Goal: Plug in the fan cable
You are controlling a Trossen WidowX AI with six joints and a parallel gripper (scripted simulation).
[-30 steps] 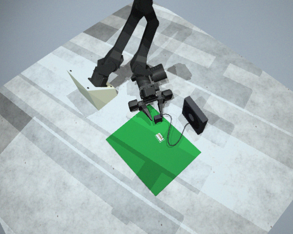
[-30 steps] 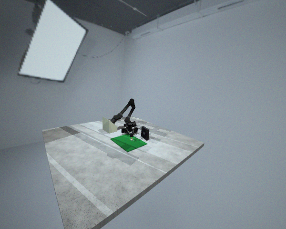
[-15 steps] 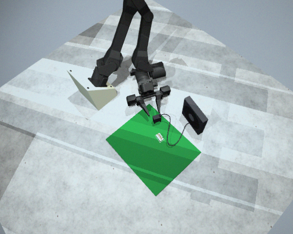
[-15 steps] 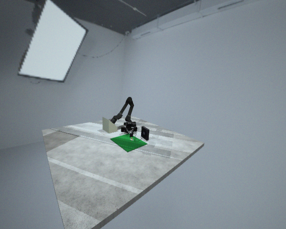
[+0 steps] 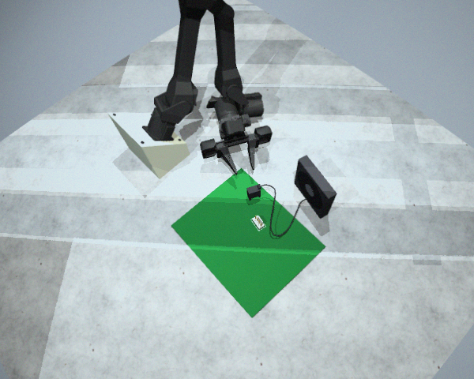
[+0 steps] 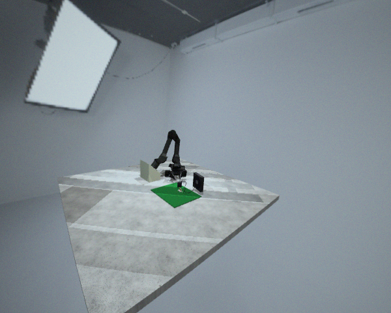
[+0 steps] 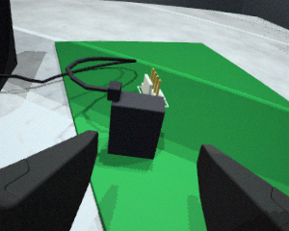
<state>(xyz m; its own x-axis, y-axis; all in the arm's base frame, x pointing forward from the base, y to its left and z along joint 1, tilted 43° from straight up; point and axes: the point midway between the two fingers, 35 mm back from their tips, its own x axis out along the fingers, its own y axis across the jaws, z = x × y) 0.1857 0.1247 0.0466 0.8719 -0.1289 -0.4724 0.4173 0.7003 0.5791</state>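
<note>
Right now my gripper tip is 50 mm short of the black plug, 30 mm above it and 10 mm to the left of it. From my gripper tip the other things lie so: black fan: 150 mm ahead, 80 mm to the left, 10 mm above; then white four-pin fan header: 110 mm ahead, 60 mm to the right, 50 mm below; then black cable: 60 mm ahead, 20 mm below.
</note>
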